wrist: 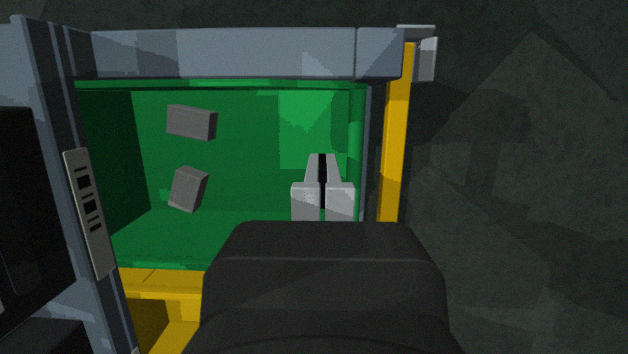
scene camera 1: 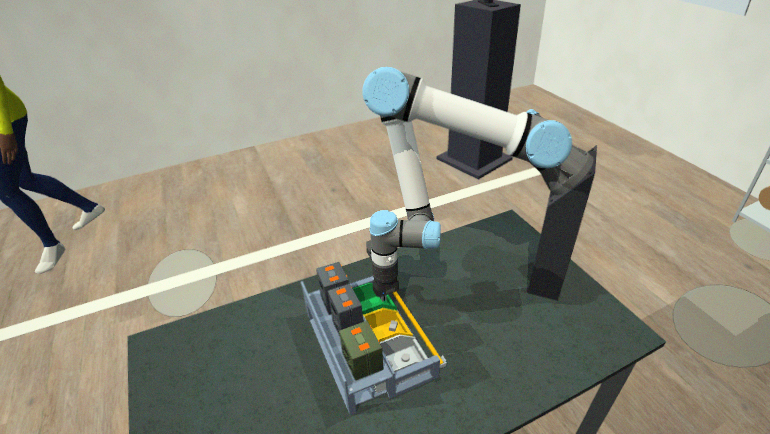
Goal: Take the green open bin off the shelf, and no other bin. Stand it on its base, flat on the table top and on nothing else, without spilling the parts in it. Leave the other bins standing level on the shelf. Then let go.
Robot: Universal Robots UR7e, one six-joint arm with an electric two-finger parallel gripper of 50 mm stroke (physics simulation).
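Frame: origin at the arm's base, x left, y back, z up, level; metres.
Where they show: gripper, between the fingertips: (wrist: 322,170) (scene camera 1: 383,298); arm's base, origin of its link: (scene camera 1: 572,175).
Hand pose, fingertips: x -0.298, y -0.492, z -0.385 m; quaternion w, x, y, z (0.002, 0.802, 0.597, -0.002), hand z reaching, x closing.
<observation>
Things, the pixels of their top centre, and the offset from my fingertips. "pt": a spot on its surface instead. Level surfaces: height alone.
- green open bin, centre of its top: (wrist: 202,184) (scene camera 1: 365,296) dx -0.019, dy -0.057, dz +0.037 m
- bin's front lip, a spot on its surface: (wrist: 356,127) pt dx -0.020, dy +0.027, dz -0.002 m
- dark table top, height of its surface: dz -0.044 m
- yellow bin, centre of its top: (scene camera 1: 379,324) dx +0.094, dy -0.096, dz +0.037 m
- light grey bin, centre of its top: (scene camera 1: 396,352) dx +0.202, dy -0.127, dz +0.037 m
- yellow bar, centre of its top: (wrist: 376,344) (scene camera 1: 410,315) dx +0.124, dy +0.003, dz +0.021 m
- olive case, centre of its top: (scene camera 1: 360,338) dx +0.173, dy -0.222, dz +0.154 m
The green open bin (scene camera 1: 365,294) (wrist: 245,150) stands in the end bay of the grey-blue shelf (scene camera 1: 323,337) (wrist: 265,52). Two grey block-shaped parts (wrist: 191,122) (wrist: 188,189) lie on its floor. My gripper (scene camera 1: 383,298) (wrist: 322,170) is shut with nothing between the fingers and points down over the bin. In the wrist view the closed fingertips show just inside the bin's front lip (wrist: 356,127), on the bin side of it. How far they are above the bin floor I cannot tell. The dark table top (scene camera 1: 215,372) (wrist: 550,260) surrounds the shelf.
A yellow bin (scene camera 1: 376,319) (wrist: 160,285) stands beside the green one, then a light grey bin (scene camera 1: 389,349). A yellow bar (scene camera 1: 417,325) (wrist: 393,150) runs along the shelf front. Two dark cases (scene camera 1: 330,280) (scene camera 1: 346,309) and an olive case (scene camera 1: 361,347) stand behind the bins.
</observation>
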